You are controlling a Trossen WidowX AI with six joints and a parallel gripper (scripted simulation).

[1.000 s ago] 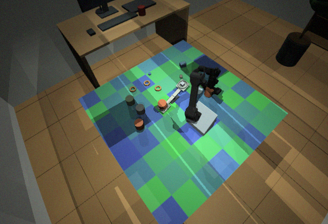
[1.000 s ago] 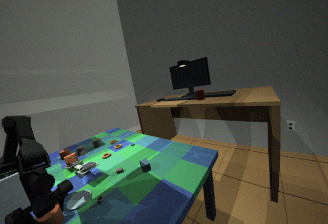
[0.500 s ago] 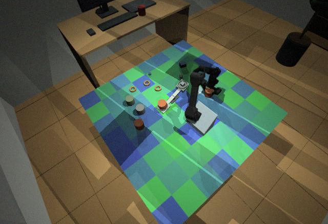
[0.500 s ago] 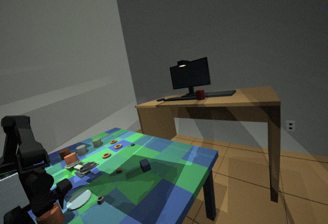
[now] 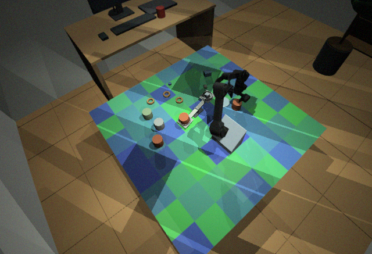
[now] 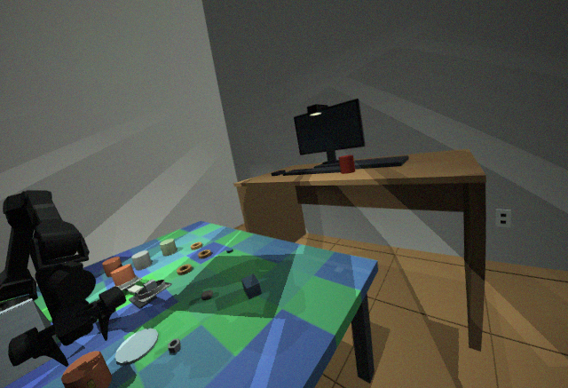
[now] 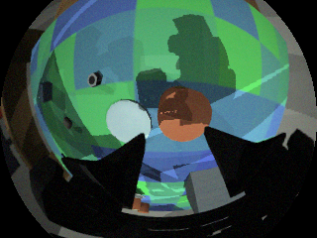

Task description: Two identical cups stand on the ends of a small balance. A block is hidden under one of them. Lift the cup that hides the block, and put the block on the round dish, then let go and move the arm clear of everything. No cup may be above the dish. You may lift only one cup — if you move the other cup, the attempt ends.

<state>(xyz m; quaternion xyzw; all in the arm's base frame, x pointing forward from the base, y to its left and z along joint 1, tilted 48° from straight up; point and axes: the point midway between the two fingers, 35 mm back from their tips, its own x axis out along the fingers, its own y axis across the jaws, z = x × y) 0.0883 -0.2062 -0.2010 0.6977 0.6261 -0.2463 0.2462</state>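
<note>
My gripper tip is 90 mm short of the round dish, 10 mm to the right of it and 80 mm above it. Round my gripper tip: dark pebble: 300 mm ahead, 20 mm to the right, 70 mm below; then nut: 140 mm ahead, 90 mm to the right, 70 mm below.
</note>
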